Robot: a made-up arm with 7 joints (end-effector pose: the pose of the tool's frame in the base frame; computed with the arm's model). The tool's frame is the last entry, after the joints. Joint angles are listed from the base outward.
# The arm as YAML. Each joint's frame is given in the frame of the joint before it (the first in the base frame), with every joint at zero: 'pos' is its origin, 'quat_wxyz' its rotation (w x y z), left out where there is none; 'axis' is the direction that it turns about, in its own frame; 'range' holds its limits. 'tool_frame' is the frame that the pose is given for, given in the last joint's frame.
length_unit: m
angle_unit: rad
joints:
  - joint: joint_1
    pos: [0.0, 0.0, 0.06]
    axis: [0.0, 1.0, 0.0]
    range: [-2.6, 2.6]
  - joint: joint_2
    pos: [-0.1, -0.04, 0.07]
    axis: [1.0, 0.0, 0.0]
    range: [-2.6, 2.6]
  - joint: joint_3
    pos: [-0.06, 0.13, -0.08]
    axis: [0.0, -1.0, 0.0]
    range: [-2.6, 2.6]
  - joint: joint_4
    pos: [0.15, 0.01, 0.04]
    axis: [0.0, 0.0, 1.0]
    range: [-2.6, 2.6]
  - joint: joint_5
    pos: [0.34, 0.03, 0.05]
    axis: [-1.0, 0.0, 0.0]
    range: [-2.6, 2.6]
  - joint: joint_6
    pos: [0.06, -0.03, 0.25]
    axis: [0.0, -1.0, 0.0]
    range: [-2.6, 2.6]
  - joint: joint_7
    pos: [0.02, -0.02, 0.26]
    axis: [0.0, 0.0, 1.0]
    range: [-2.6, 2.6]
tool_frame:
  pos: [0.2, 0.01, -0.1]
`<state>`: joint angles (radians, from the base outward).
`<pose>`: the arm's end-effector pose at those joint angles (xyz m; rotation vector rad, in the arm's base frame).
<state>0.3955 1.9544 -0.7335 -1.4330 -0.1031 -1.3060 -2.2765</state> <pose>-0.0180 -0.1219 -0.3746 -1.7600 2.5215 0.4299</pose>
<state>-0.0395 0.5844 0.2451 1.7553 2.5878 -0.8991 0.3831</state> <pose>-0.2185 0.6969 0.3872 -1.3459 -1.1103 -0.5362</pose>
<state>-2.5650 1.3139 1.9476 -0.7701 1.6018 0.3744 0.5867</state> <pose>0.1937 -0.6977 -0.5266 1.6987 -2.0908 -0.2614</pose>
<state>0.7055 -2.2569 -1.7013 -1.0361 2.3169 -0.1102 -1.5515</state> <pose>0.2015 -0.7246 0.7080 0.9403 -0.1282 -0.9409</pose>
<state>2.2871 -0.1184 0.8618 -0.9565 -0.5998 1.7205 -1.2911</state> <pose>0.3278 -0.2761 0.1970 -0.3692 -1.0781 -1.6590</pose>
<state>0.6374 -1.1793 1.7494 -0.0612 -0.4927 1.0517 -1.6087</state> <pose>-0.1774 0.1157 0.6700 1.4701 -0.5311 0.0083</pose>
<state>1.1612 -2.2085 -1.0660 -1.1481 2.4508 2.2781 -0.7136</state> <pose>0.3005 -0.5615 0.1013 1.7168 -1.7041 -1.3728</pose>
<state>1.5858 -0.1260 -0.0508 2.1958 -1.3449 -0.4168 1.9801</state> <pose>0.2033 0.6556 -0.0008 -2.0612 0.3624 0.1212</pose>
